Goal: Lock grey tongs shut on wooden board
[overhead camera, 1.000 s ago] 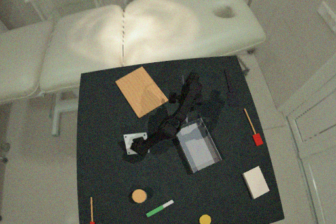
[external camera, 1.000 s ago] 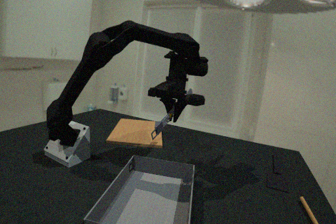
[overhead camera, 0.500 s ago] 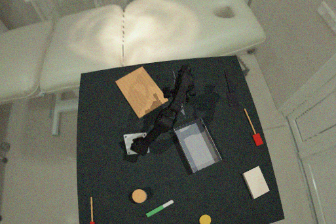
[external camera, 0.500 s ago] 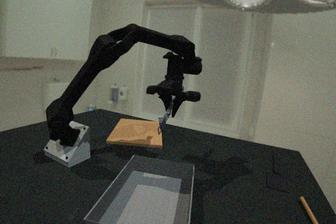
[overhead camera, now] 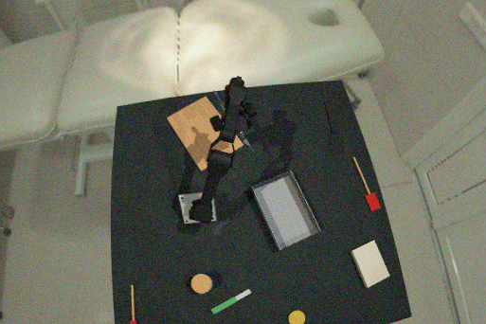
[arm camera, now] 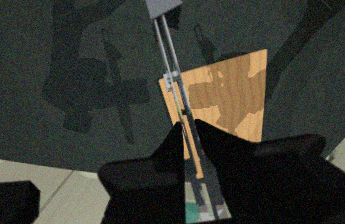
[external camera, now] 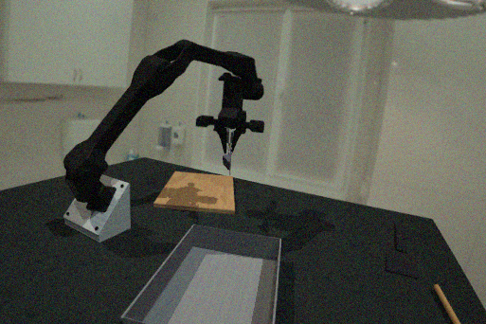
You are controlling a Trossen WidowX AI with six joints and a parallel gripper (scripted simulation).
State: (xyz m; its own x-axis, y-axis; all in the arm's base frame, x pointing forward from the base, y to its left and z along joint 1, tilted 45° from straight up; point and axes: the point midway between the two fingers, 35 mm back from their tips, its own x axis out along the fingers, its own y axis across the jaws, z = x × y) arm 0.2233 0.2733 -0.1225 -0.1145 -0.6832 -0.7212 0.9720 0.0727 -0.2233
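The wooden board lies 170 mm below my gripper tip, 130 mm behind it and 110 mm to the left of it. Round my gripper tip: white block (720 mm to the right, 440 mm ahead, 160 mm below); red-headed spatula (560 mm ahead, 380 mm to the right, 170 mm below); roasting tin (370 mm to the right, 150 mm below, 140 mm ahead).
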